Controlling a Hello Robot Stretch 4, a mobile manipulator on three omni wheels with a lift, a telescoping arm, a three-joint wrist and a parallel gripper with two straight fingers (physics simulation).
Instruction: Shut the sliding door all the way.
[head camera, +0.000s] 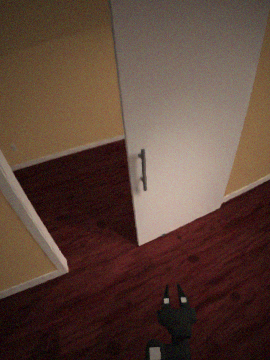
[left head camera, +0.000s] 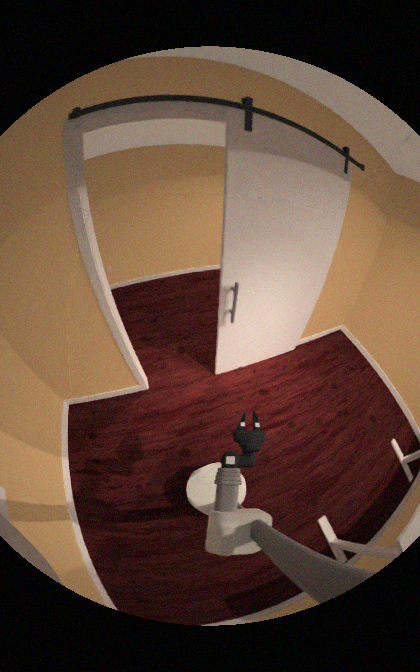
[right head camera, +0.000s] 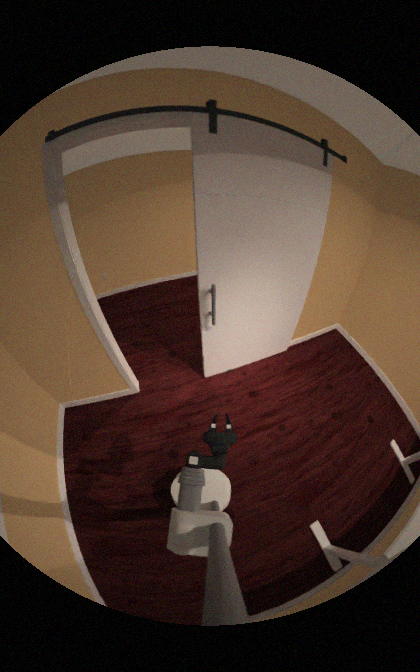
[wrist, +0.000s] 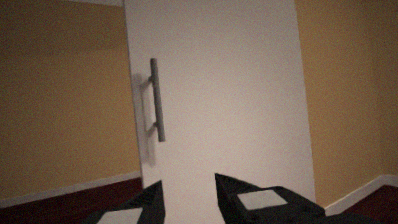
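Pixels of known places: gripper, fingertip midpoint: (head camera: 172, 284) (left head camera: 248, 411) (right head camera: 221, 412) (wrist: 190, 192); robot's base at its link origin: (left head camera: 215, 487) (right head camera: 201, 489).
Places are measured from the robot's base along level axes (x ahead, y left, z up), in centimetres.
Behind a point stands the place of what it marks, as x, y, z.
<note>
A white sliding door (head camera: 185, 110) @(123.1, -28.2, 116.8) (left head camera: 275, 250) @(121.2, -24.1, 118.8) (right head camera: 255, 240) @(121.6, -25.1, 125.3) (wrist: 230, 90) @(125.0, -32.4, 88.8) hangs to the right of an open doorway, with a wide gap between its left edge and the left door frame (head camera: 31, 220) @(81.8, 73.1, 69.7) (left head camera: 96, 265) @(83.7, 73.2, 122.2) (right head camera: 80, 270) @(86.5, 74.1, 123.9). A grey vertical bar handle (head camera: 144, 170) @(102.8, -0.4, 87.6) (left head camera: 234, 302) @(102.9, -0.3, 87.9) (right head camera: 213, 305) @(102.8, -0.6, 87.3) (wrist: 157, 100) @(102.8, -0.3, 86.2) is mounted near the door's left edge. My gripper (head camera: 173, 287) @(39.9, -8.7, 74.7) (left head camera: 249, 414) @(39.9, -8.7, 74.7) (right head camera: 221, 416) @(39.9, -8.7, 74.7) (wrist: 190, 192) @(39.9, -8.7, 74.7) is open and empty, in front of the door and apart from it. In the wrist view the handle is above and left of the fingertips.
A black rail (left head camera: 170, 98) @(96.8, 32.9, 204.0) (right head camera: 165, 108) @(102.5, 20.2, 204.4) runs above the doorway and door. White legs (left head camera: 332, 540) (right head camera: 326, 546) of a piece of furniture stand at the lower right. Yellow walls with white baseboards (left head camera: 105, 391) @(65.4, 111.1, 7.2) (right head camera: 97, 397) @(63.4, 113.3, 4.0) flank the doorway. My round white base (left head camera: 200, 487) @(0.5, 10.5, 18.7) (right head camera: 222, 487) @(4.1, -14.2, 18.6) is below the arm.
</note>
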